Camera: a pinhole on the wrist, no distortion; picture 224 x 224 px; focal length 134.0 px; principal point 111.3 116.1 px. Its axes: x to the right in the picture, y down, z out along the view. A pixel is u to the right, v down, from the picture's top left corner.
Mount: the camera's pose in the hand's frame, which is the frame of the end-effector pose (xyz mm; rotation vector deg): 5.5 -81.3 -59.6 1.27 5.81 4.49
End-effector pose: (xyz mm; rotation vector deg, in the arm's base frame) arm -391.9 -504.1 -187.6 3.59 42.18 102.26
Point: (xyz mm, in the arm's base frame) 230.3 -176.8 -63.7
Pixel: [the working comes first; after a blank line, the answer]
In the camera's frame: -65.0 -420.7 559.5

96 15
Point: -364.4 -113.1 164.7
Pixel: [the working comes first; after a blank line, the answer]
In the camera's frame: 177.3 171.7 543.7

155 158
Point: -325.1 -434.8 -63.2
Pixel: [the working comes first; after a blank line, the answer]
In the camera's frame: -22.8 82.8 213.5

97 168
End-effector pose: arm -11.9 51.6 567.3 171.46 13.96 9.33
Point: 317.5 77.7 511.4
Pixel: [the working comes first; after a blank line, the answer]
In the camera's frame: 306.8 77.5 180.0

outside the picture
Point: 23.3 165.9 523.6
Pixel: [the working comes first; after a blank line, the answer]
In the camera's frame: 31.9 -32.2 97.1

155 72
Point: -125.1 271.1 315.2
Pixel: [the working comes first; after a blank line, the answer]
In the camera's frame: -144.7 -171.0 258.5

36 27
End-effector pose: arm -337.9 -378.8 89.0 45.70 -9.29 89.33
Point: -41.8 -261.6 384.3
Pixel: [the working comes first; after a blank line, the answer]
In the camera's frame: 231.3 -121.3 359.0

198 71
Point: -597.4 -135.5 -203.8
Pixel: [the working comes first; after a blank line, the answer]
In the camera's frame: 66.2 163.3 -390.8

behind the camera
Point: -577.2 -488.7 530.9
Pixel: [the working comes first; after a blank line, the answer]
In the camera's frame: 142.2 471.8 360.2

outside the picture
